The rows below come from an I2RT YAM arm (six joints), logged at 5 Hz.
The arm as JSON. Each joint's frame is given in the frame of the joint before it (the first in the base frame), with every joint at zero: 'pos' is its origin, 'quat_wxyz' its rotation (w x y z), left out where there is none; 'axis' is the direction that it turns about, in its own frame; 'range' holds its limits. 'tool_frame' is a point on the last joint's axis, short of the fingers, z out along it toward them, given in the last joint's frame.
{
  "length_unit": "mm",
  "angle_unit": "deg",
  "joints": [
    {
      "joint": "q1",
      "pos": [
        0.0,
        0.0,
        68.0
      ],
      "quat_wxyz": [
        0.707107,
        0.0,
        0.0,
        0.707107
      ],
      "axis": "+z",
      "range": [
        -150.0,
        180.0
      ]
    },
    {
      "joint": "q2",
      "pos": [
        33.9,
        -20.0,
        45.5
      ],
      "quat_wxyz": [
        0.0,
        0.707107,
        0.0,
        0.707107
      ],
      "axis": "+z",
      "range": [
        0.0,
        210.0
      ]
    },
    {
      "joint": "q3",
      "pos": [
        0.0,
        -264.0,
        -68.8
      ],
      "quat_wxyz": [
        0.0,
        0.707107,
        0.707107,
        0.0
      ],
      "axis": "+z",
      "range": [
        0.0,
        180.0
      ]
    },
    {
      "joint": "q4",
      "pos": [
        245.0,
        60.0,
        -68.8
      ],
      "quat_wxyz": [
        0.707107,
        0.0,
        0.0,
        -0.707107
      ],
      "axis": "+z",
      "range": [
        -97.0,
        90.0
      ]
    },
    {
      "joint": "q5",
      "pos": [
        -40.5,
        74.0,
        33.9
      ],
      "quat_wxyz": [
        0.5,
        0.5,
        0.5,
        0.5
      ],
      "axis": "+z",
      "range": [
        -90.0,
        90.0
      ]
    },
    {
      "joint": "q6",
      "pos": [
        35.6,
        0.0,
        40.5
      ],
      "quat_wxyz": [
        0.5,
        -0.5,
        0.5,
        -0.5
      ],
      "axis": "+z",
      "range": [
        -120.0,
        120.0
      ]
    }
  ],
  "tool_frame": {
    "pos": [
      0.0,
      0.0,
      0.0
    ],
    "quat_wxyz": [
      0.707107,
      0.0,
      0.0,
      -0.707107
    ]
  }
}
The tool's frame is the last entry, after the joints.
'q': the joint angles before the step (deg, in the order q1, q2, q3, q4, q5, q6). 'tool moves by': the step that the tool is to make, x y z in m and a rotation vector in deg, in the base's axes. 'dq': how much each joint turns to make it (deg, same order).
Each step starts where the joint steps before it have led.
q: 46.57, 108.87, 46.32, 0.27, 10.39, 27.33
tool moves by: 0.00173, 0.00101, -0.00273, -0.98, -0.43, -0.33
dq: 0.01, 0.90, 0.51, 0.00, 1.03, -0.16
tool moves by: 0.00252, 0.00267, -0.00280, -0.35, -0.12, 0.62
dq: 0.00, 1.12, 0.78, 0.31, 0.01, -0.71
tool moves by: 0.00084, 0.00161, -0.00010, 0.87, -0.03, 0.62
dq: 0.00, 0.20, 0.10, 0.81, -0.80, -0.29
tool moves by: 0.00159, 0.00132, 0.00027, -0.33, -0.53, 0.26
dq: 0.00, 0.27, 0.43, 0.06, 0.42, -0.53
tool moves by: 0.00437, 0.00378, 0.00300, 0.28, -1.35, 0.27
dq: -0.04, 0.26, 1.03, 0.49, 0.54, -0.67
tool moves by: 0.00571, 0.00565, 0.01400, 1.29, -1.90, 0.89
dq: -0.05, -1.40, 1.71, -0.65, -0.06, -1.08
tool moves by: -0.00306, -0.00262, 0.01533, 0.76, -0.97, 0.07
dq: 0.09, -3.39, -0.51, -1.64, 0.16, -0.09
